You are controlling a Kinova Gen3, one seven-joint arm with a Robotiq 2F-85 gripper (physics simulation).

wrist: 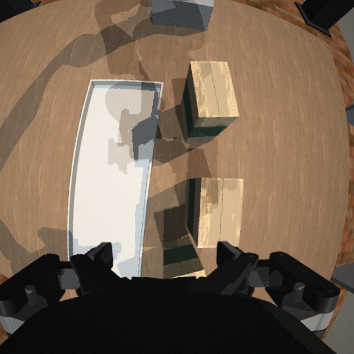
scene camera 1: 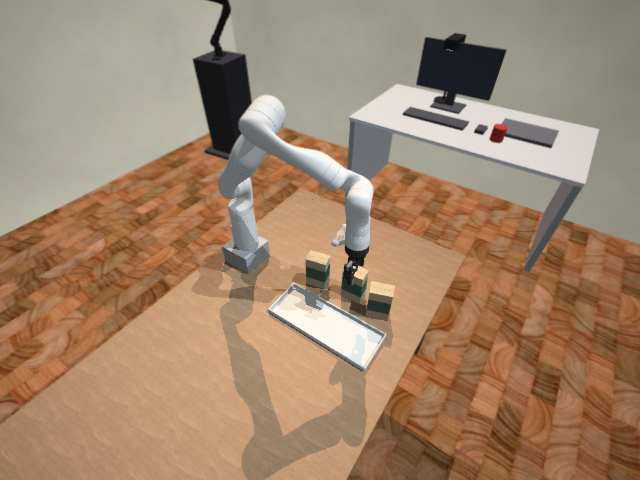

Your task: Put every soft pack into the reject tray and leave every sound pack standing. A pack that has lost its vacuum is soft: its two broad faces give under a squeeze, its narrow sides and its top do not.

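Places are measured from the arm's base along level axes (x up, y left, z back), in metres.
Where they show: gripper, fingertip midpoint: (wrist: 164,254) (scene camera 1: 355,274); arm's base, link origin: (scene camera 1: 247,243).
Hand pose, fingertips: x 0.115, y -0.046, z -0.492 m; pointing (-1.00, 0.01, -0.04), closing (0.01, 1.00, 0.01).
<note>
Each offset is from my fingertips to the centre of the thing. Level surfaces: height alone.
Three cream packs with dark green bands stand upright in a row beside the white reject tray {dy -0.102, dx -0.186, dz +0.056 m} (scene camera 1: 330,326) (wrist: 102,200), which holds no pack. The left pack {dy +0.060, dx -0.127, dz +0.173 m} (scene camera 1: 317,269) (wrist: 212,92) is nearest the robot base. The middle pack {dy +0.064, dx -0.127, dz +0.022 m} (scene camera 1: 356,290) (wrist: 221,212) stands just below the gripper in the scene view. The right pack {dy +0.031, dx -0.127, dz -0.090 m} (scene camera 1: 380,300) (wrist: 181,255) is partly hidden by the gripper in the wrist view. My gripper (scene camera 1: 350,273) (wrist: 164,254) is open and empty, above the row near the middle pack; in the scene view it overlaps that pack's top.
The grey base block (scene camera 1: 246,254) (wrist: 182,16) stands on the tan mat {dx -0.198 m} (scene camera 1: 170,372) beyond the left pack. A white desk (scene camera 1: 568,147) with a monitor (scene camera 1: 460,67) and a red cup (scene camera 1: 498,133) stands behind. A black pedestal (scene camera 1: 224,103) stands at the back left.
</note>
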